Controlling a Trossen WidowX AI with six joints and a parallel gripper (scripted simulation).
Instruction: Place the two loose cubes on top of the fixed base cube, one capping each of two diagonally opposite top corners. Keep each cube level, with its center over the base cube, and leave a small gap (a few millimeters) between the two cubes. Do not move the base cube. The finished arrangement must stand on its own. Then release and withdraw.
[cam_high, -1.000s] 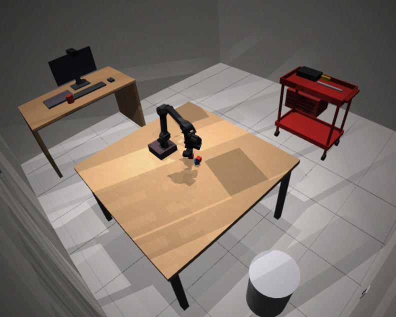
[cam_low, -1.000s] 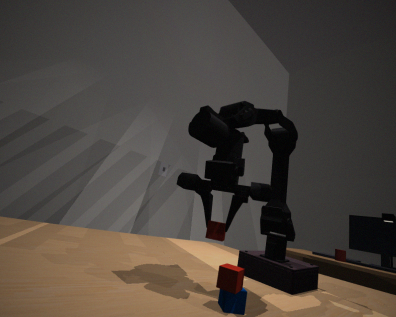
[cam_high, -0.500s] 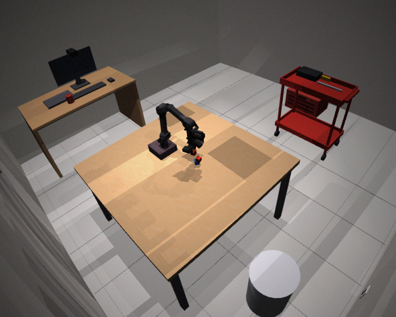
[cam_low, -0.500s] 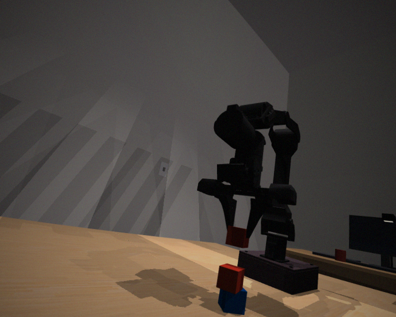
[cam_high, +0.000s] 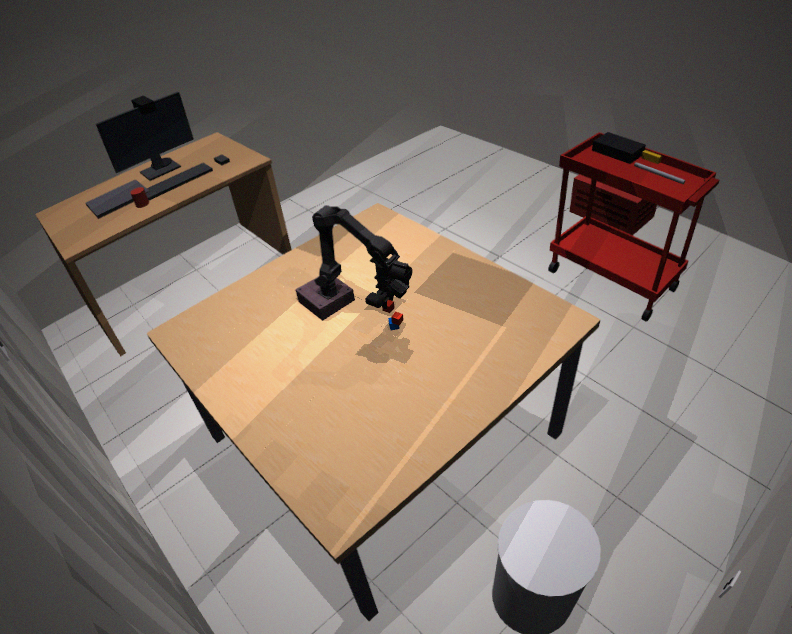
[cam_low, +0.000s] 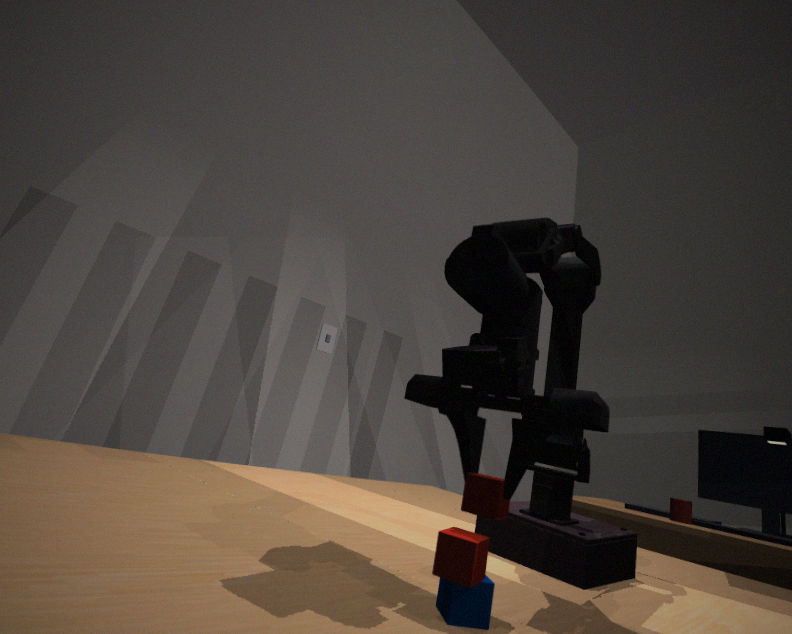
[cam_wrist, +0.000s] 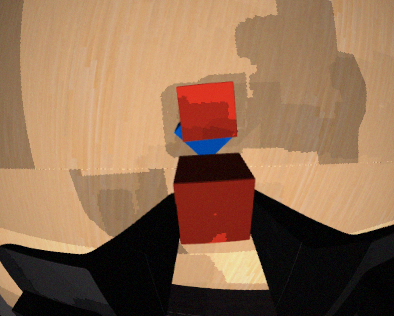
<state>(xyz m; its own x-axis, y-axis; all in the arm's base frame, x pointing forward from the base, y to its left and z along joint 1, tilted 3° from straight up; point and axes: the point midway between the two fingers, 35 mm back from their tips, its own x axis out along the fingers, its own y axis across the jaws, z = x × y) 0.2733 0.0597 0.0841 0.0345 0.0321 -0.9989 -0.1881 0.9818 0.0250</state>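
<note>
Now: the blue cube 80 mm below my gripper tip and 20 mm ahead of it.
</note>
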